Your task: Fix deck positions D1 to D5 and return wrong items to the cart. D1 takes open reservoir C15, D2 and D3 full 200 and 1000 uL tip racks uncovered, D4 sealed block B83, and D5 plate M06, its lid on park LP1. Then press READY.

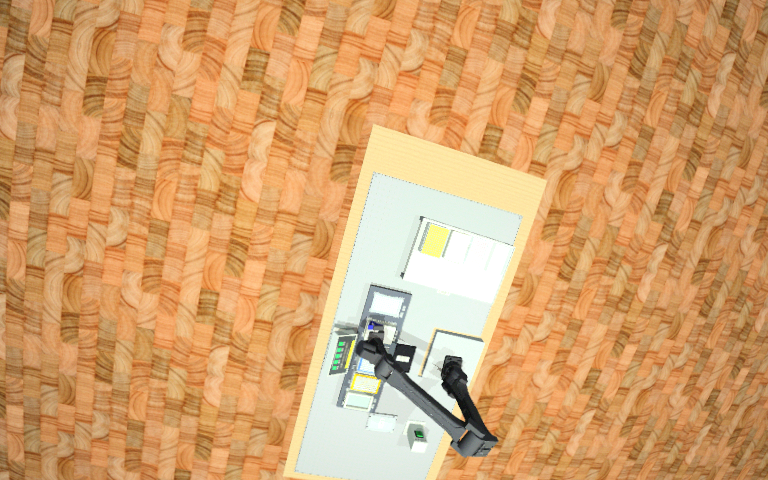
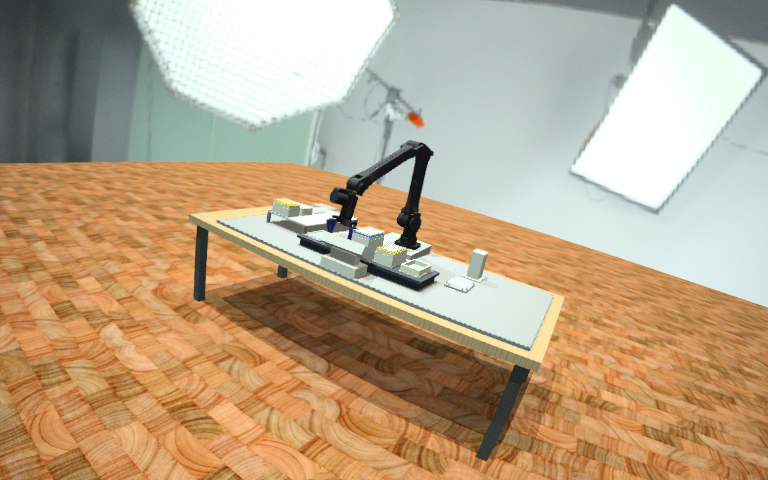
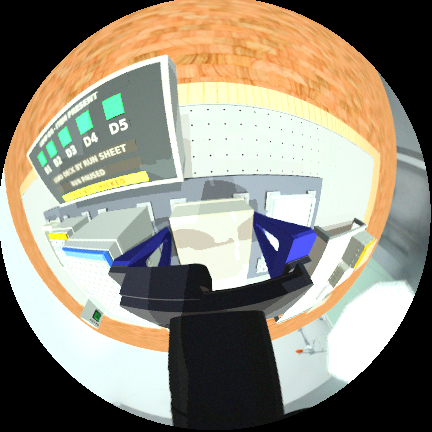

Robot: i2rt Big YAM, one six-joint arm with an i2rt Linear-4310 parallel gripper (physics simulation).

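Seen in the pictures: gripper, between the fingertips: (image 1: pixel 369 330) (image 3: pixel 209 223); arm's base, origin of its link: (image 1: pixel 451 366) (image 2: pixel 407 245).
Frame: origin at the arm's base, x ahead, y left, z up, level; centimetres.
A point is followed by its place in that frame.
Note:
My gripper (image 1: pixel 376 333) {z 4.6, x 44.0, y -16.6 cm} (image 2: pixel 340 225) {z 4.6, x 44.0, y -16.6 cm} (image 3: pixel 209 223) {z 4.6, x 44.0, y -16.6 cm} is open and low over the deck, with its blue fingers on either side of a pale white block (image 3: pixel 211 233) {z 6.0, x 43.6, y -16.6 cm} in the D4 spot. The fingers stand apart from the block's sides. A white plate (image 1: pixel 387 305) {z 3.1, x 38.2, y -28.9 cm} (image 3: pixel 290 205) {z 2.9, x 43.6, y -28.3 cm} lies in D5 just beyond. A blue-trimmed tip rack (image 1: pixel 365 366) {z 12.1, x 44.2, y -3.4 cm} (image 2: pixel 369 237) {z 11.1, x 47.2, y -0.5 cm} (image 3: pixel 98 247) {z 11.2, x 46.9, y -8.0 cm}, a yellow-trimmed tip rack (image 1: pixel 366 384) {z 8.2, x 41.5, y 8.2 cm} (image 2: pixel 391 253) {z 7.6, x 47.8, y 10.6 cm} and an open reservoir (image 1: pixel 357 400) {z 3.1, x 43.3, y 21.0 cm} (image 2: pixel 416 268) {z 2.9, x 41.5, y 20.3 cm} fill the other deck spots. The READY button box (image 1: pixel 417 435) {z 6.3, x 10.8, y 36.1 cm} (image 2: pixel 477 263) {z 5.3, x 13.4, y 40.1 cm} stands near the table's end.
A status panel (image 1: pixel 340 353) {z 9.4, x 55.5, y -6.7 cm} (image 3: pixel 109 132) {z 8.9, x 54.6, y -10.5 cm} with green D1 to D5 lamps stands beside the deck. The white cart (image 1: pixel 446 284) {z 3.2, x 13.8, y -42.5 cm} (image 2: pixel 307 223) {z 3.1, x 29.0, y -43.8 cm} holds a yellow rack (image 1: pixel 434 240) {z 10.2, x 25.9, y -62.2 cm} (image 2: pixel 286 205) {z 9.0, x 29.9, y -58.1 cm}. A flat lid (image 1: pixel 381 422) {z -1.1, x 28.3, y 36.2 cm} (image 2: pixel 459 283) {z -1.1, x 30.5, y 37.4 cm} lies past the reservoir. The arm's base (image 1: pixel 452 371) stands beside the deck.

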